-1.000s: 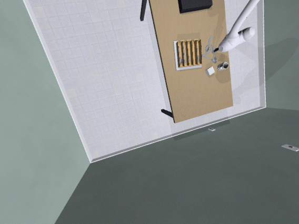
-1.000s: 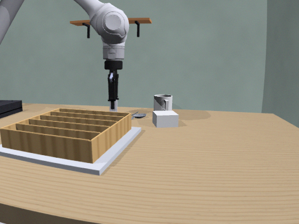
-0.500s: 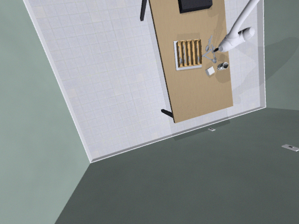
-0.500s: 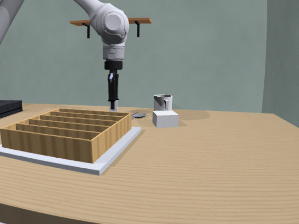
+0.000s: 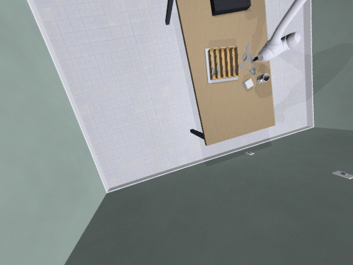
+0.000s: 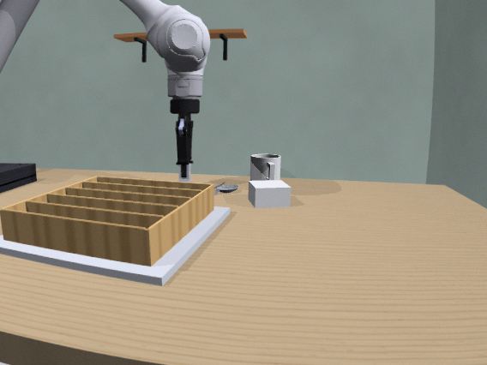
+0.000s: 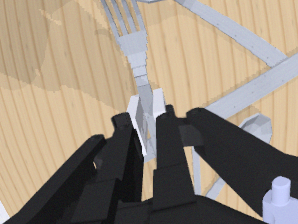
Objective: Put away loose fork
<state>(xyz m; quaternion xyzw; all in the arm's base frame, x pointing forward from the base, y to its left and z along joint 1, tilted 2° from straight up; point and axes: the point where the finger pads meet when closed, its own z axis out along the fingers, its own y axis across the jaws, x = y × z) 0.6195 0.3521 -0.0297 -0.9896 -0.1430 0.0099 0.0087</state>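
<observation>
Now: hand 35 cm to the left of the tray, 3 cm short of it and 2 cm below it. From my hand the other things lie so: white box 24 cm ahead, 6 cm to the right, 1 cm below; then white mug 19 cm ahead, 10 cm to the left.
</observation>
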